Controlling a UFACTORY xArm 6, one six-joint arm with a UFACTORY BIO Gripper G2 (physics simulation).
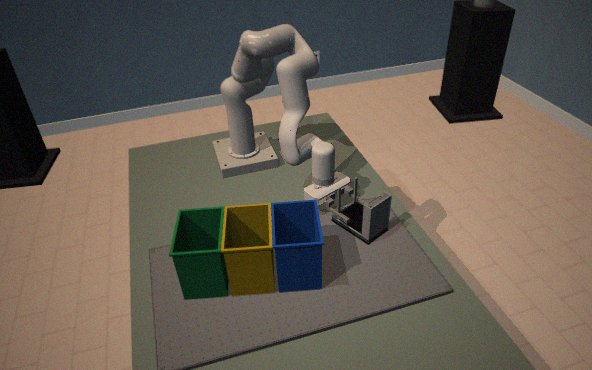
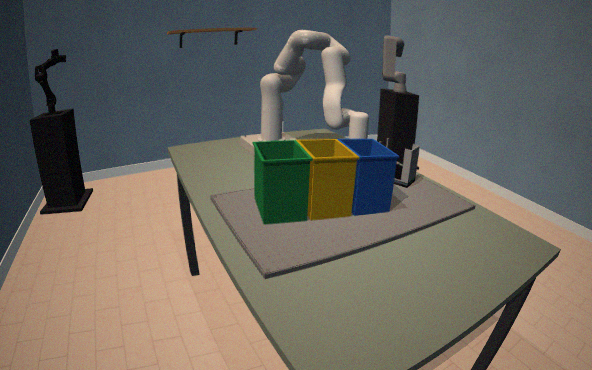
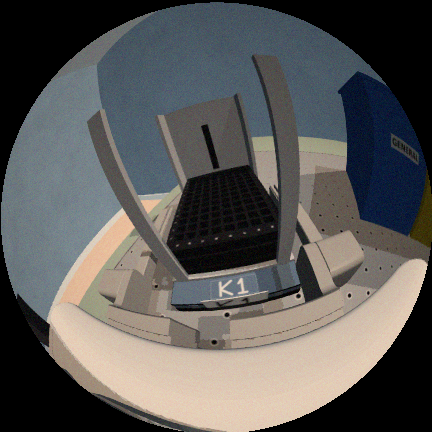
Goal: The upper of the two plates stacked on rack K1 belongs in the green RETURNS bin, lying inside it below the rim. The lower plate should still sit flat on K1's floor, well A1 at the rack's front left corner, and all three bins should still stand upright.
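Frame: origin at the arm's base, x back, y right, z up, level; metres.
Where they show: hand, tool point: [image 1: 354, 211] [image 3: 222, 218]; arm's base, link origin: [image 1: 244, 150] [image 2: 271, 140].
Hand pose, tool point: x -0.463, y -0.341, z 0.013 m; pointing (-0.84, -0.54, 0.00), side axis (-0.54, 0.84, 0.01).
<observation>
Each offset is from my tool point to the top centre of the thing. Level surfaces: height alone.
Rack K1 @(dx -0.020, dy -0.014, dz +0.098 m) [image 1: 381, 220] [image 2: 411, 162] [image 3: 185, 142] holds two stacked black plates. The upper plate @(dx -0.028, dy -0.019, dz +0.004 m) [image 3: 225, 207] lies level, its wells facing up. The lower plate @(dx -0.028, dy -0.019, dz -0.009 m) [image 3: 225, 261] is a dark band beneath it; its A1 marking cannot be read. My gripper [image 1: 353, 206] [image 3: 227, 192] reaches into the rack from the K1 label side and is shut on the upper plate's long sides. The left fingertip is mostly hidden behind a rack post; the right one shows beside the plate. The green RETURNS bin @(dx -0.160, dy +0.467, dz +0.137 m) [image 1: 200, 275] [image 2: 283, 192] stands upright at the row's left end.
The yellow bin @(dx -0.167, dy +0.337, dz +0.137 m) [image 1: 250, 272] [image 2: 332, 190] and blue GENERAL bin @(dx -0.174, dy +0.206, dz +0.137 m) [image 1: 300, 267] [image 2: 375, 187] [image 3: 372, 170] stand upright beside the green one, between it and the rack. Tall rack posts [image 3: 287, 175] [image 3: 122, 187] rise close to the plates. A perforated grey mat @(dz -0.043 m) [image 1: 240, 330] [image 2: 300, 250] lies beneath.
</observation>
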